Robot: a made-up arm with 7 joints.
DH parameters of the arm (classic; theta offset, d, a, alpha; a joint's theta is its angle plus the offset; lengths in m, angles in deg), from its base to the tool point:
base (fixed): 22.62 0 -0.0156 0
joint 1: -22.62 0.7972 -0.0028 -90
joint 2: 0 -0.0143 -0.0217 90
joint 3: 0 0.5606 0.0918 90
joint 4: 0 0.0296 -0.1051 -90
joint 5: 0 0.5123 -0.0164 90
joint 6: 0 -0.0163 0.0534 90
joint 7: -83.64 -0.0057 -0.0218 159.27
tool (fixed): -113.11 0.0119 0 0
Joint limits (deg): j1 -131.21..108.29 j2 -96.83..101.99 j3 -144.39..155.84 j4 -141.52..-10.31 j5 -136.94..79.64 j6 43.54..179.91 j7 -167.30..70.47
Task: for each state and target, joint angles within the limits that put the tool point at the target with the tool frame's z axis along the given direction. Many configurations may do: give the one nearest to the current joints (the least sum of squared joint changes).
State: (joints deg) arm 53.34 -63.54 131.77 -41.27 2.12 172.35 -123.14
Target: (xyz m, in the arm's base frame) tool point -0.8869 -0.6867 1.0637 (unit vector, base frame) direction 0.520 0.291 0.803
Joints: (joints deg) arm 47.62 -63.01 143.87 -42.22 10.42 148.13 -124.74
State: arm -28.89 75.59 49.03 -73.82 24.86 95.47 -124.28
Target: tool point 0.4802 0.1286 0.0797 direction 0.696 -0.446 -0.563
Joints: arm -15.92 101.59 24.51 -102.78 4.27 97.06 -125.37
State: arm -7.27 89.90 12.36 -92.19 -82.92 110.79 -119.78
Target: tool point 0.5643 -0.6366 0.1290 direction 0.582 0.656 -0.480
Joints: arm -34.22 101.99 -19.03 -55.59 -103.36 85.51 -123.19
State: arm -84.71 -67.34 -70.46 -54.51 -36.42 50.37 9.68
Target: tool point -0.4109 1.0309 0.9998 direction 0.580 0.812 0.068
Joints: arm -86.68 -86.01 -59.50 -38.29 -17.25 53.03 1.36
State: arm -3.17 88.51 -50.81 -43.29 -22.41 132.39 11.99
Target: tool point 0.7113 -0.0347 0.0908 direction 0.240 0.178 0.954
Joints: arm 1.30 101.99 -2.76 -75.06 -27.74 140.72 -10.67
